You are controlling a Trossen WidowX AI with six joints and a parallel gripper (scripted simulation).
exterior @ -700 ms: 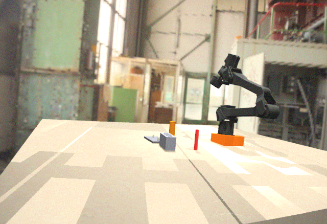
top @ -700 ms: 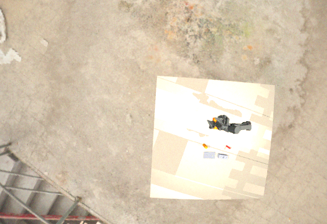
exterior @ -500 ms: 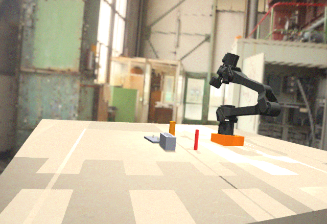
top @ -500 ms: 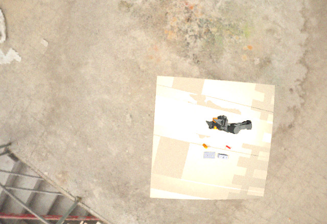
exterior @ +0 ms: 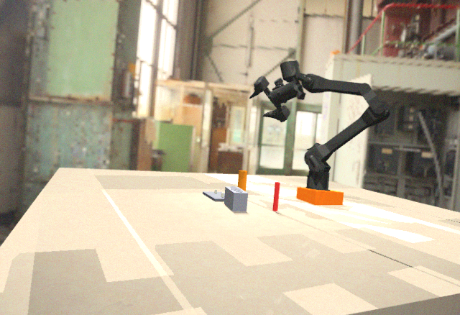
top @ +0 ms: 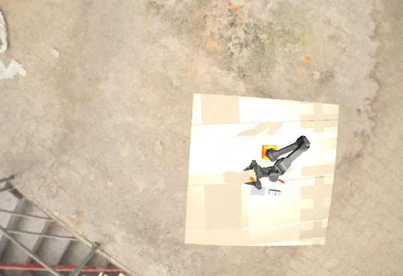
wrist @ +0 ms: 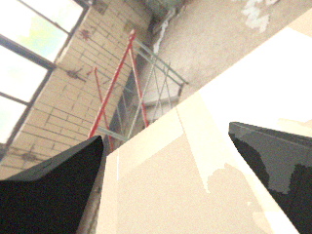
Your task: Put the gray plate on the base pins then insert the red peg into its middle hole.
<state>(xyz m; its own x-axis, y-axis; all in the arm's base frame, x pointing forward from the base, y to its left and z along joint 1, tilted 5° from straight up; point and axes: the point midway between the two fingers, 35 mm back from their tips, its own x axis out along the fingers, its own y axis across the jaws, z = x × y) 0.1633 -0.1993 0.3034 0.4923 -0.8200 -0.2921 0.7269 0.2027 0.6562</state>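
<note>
My gripper tip is now 140 mm short of the gray plate, 390 mm to the right of it and 280 mm above it. Also, from my gripper tip: orange cylinder (80 mm ahead, 170 mm to the left, 280 mm below); then red peg (30 mm ahead, 420 mm to the left, 280 mm below).
</note>
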